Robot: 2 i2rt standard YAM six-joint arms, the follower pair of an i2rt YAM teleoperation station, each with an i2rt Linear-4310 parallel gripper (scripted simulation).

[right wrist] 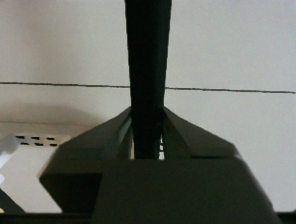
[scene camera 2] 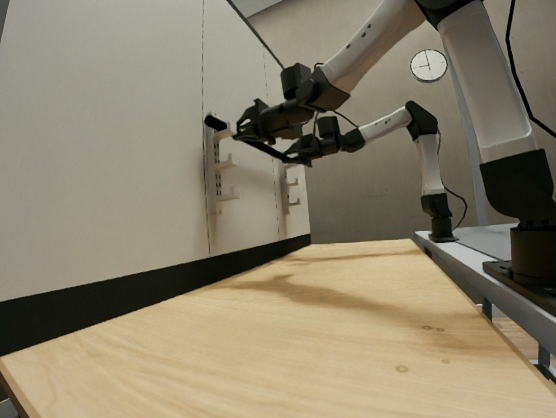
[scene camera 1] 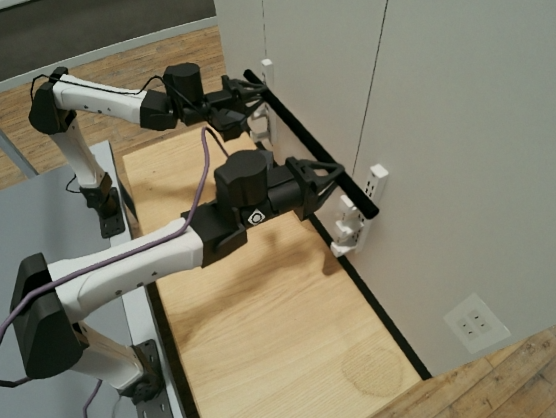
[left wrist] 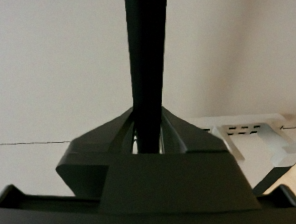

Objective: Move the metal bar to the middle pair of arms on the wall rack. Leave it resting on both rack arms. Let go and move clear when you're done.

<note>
The pictures show: my left gripper, my right gripper, a black metal bar and a wall.
My left gripper also shows in scene camera 1 and in the left wrist view. My right gripper shows as well in the right wrist view.
</note>
